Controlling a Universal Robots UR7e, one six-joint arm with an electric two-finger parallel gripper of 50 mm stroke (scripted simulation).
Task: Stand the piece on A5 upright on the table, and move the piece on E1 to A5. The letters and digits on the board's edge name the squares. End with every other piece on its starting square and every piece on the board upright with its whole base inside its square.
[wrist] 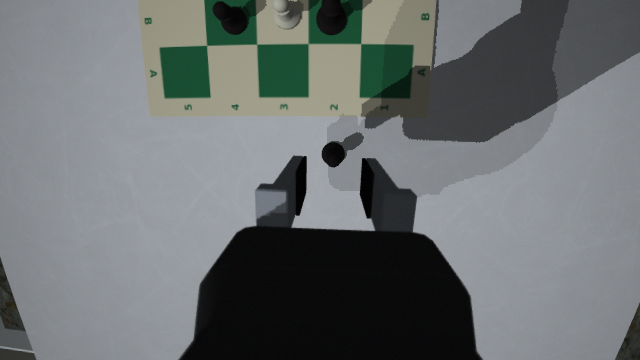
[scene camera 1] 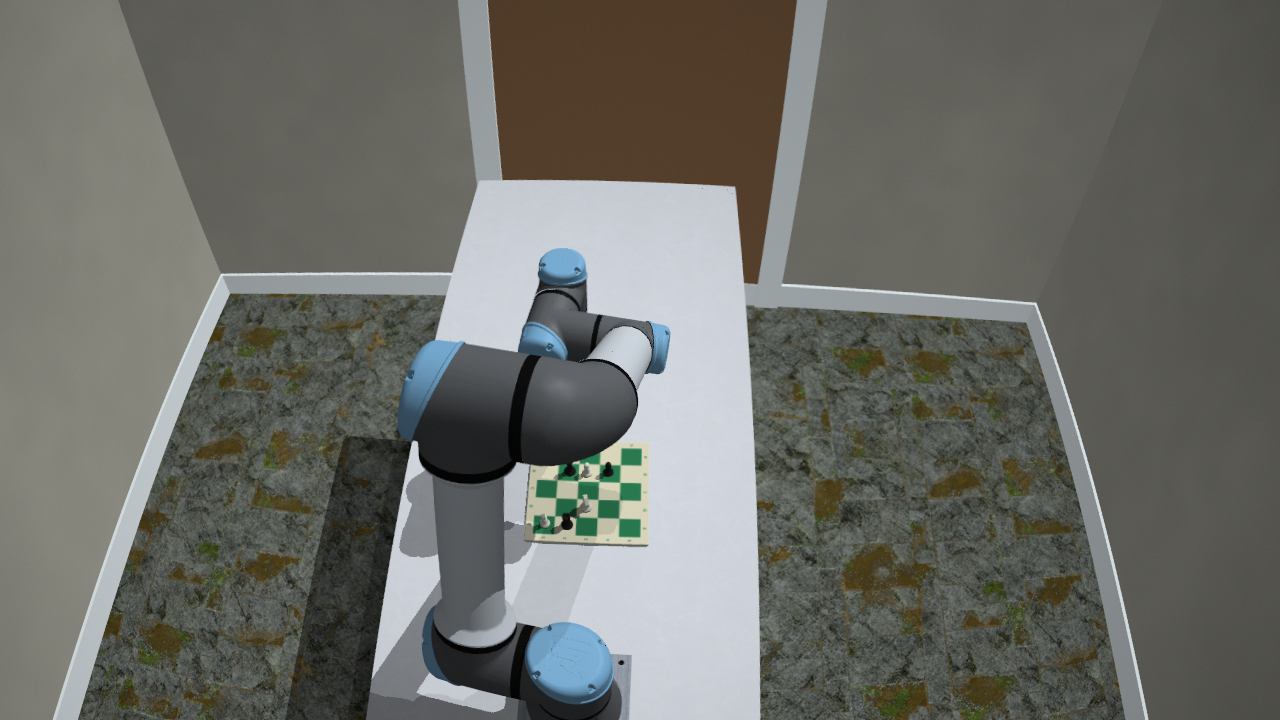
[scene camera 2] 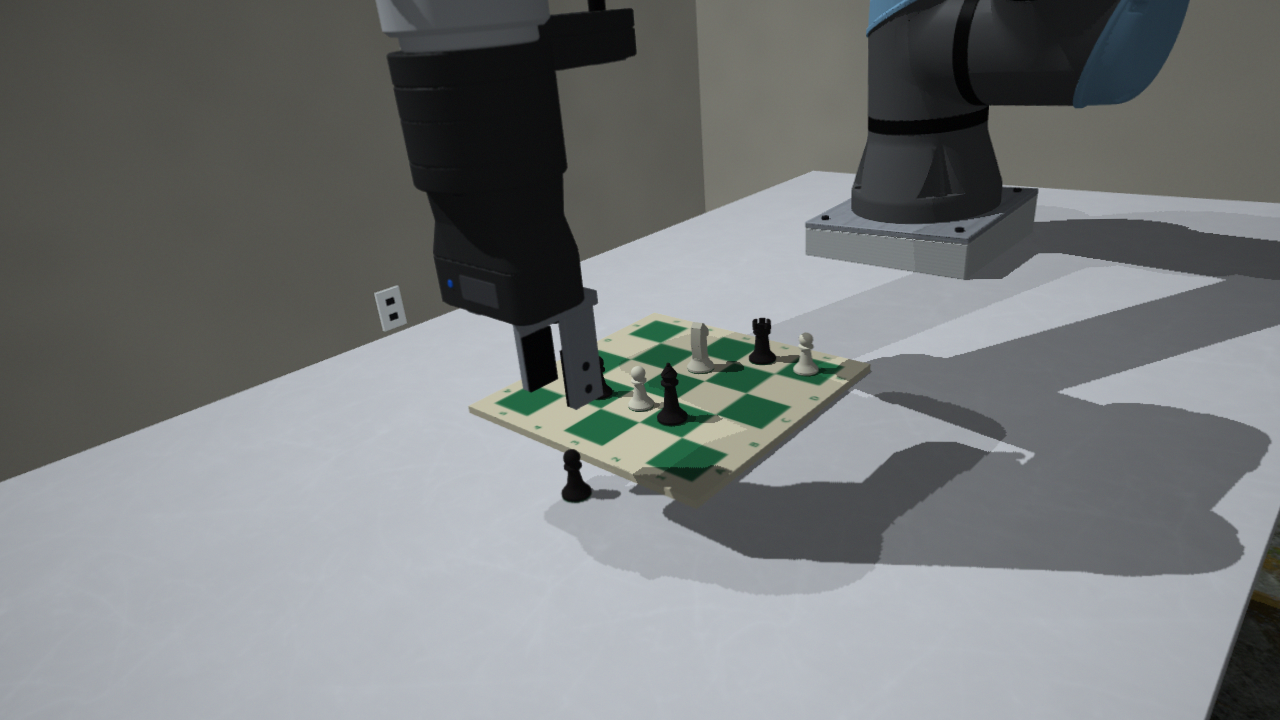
Labels:
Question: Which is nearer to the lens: the black pawn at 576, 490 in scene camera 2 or the white knight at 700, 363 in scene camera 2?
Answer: The black pawn.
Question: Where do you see a white pawn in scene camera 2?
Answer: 640, 402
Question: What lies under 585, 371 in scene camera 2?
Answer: My gripper.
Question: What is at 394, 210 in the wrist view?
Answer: My gripper.

